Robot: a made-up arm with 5 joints.
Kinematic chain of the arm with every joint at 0, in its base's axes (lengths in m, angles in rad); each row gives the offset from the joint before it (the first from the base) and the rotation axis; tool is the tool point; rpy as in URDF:
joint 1: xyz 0 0 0.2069 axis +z
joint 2: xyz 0 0 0 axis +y
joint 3: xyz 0.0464 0 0.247 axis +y
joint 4: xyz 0.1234 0 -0.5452 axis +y
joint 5: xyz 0.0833 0 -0.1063 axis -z
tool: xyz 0 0 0 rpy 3.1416 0 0
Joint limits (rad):
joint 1: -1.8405..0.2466
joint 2: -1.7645..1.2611
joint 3: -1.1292..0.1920
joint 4: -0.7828..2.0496
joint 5: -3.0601..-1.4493
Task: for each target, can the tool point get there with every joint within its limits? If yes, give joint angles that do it. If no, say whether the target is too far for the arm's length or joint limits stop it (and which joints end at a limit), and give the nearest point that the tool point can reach.
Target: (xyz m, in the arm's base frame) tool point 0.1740 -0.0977 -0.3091
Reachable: yes | joints -0.5116 0.7376 -0.6452 1.1477 -2.0880
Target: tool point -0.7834 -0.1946 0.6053
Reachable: no: joint limits stop it (at a limit: joint 2, joint 3, joint 4) | nearest point -0.3523 -0.0875 0.8127 | short by 0.490 m
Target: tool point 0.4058 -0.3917 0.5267
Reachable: yes | joints -0.7678 -0.6529 -0.7522 0.0085 -2.6845
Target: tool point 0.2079 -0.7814 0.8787
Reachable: no: too far | nearest point 0.1464 -0.5502 0.6800 | short by 0.311 m
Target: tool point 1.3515 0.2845 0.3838
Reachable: no: too far | nearest point 0.7185 0.1513 0.3009 | short by 0.652 m
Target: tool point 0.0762 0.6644 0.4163
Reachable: no: joint limits stop it (at a limit: joint 2, joint 3) | nearest point 0.0429 0.3739 0.1435 | short by 0.400 m
